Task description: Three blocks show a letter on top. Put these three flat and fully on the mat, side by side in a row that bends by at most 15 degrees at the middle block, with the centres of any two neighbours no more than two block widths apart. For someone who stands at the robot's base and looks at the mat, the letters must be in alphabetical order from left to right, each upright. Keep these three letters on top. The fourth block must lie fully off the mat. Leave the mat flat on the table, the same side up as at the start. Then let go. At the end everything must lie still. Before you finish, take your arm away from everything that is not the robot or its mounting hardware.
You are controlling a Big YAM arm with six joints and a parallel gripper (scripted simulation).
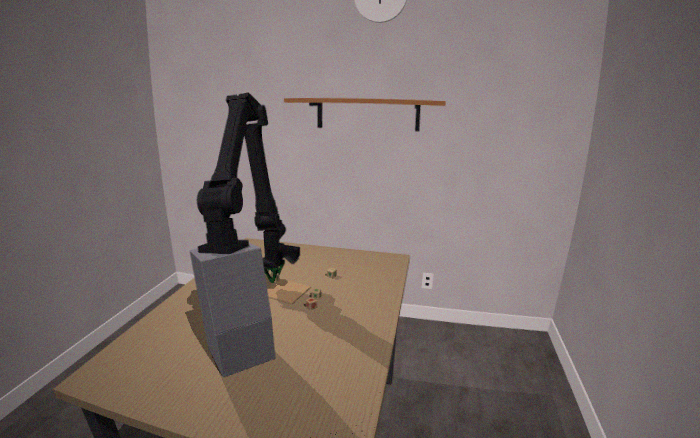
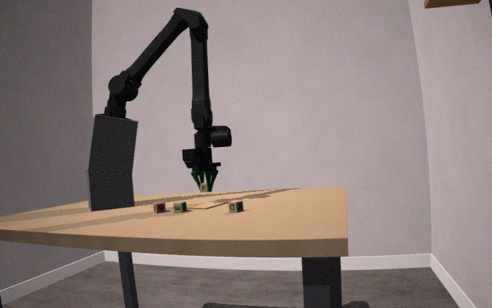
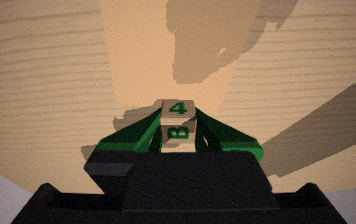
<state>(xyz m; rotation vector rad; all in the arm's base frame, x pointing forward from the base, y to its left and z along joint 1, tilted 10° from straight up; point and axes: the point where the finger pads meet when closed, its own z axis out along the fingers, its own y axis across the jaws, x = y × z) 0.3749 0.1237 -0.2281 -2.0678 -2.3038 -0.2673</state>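
Right now the pale mat is 5 cm to the right of my hand, 5 cm below it and 1 cm ahead of it. The rest, counted from my hand: dark block: 1 cm above; then green-lettered block: 20 cm ahead, 15 cm to the right, 3 cm below.
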